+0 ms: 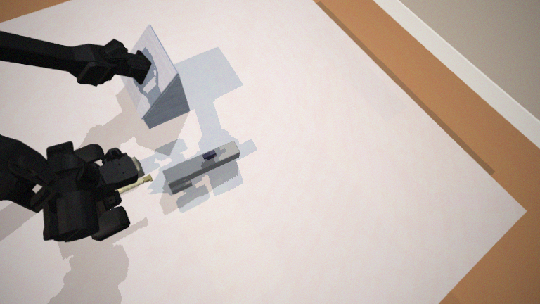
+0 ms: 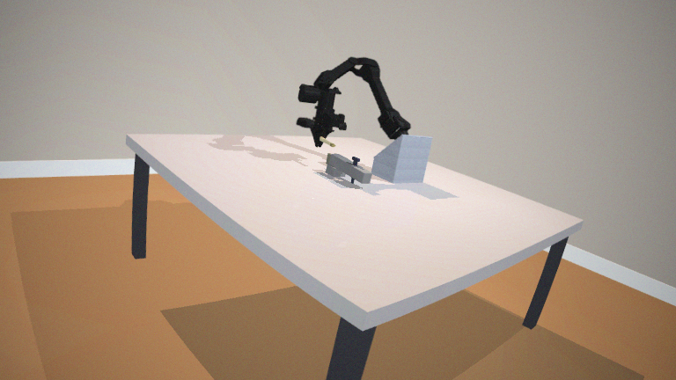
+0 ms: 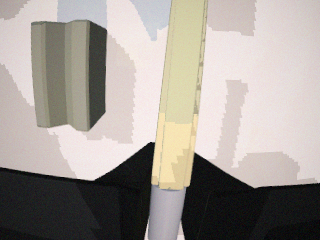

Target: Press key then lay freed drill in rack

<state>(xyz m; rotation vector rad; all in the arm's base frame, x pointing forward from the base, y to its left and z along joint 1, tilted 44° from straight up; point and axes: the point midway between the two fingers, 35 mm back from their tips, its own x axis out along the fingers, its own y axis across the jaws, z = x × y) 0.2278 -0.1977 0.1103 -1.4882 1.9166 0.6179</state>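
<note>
The pale grey drill is 1 cm ahead of my gripper tip, 4 cm to the left of it and 3 cm above it. Round my gripper tip: grey block: 5 cm ahead, 19 cm to the left, 3 cm below; dark blue key: 5 cm ahead, 22 cm to the left, 1 cm below; olive-grey rack: 6 cm behind, 5 cm to the left, 4 cm below.
</note>
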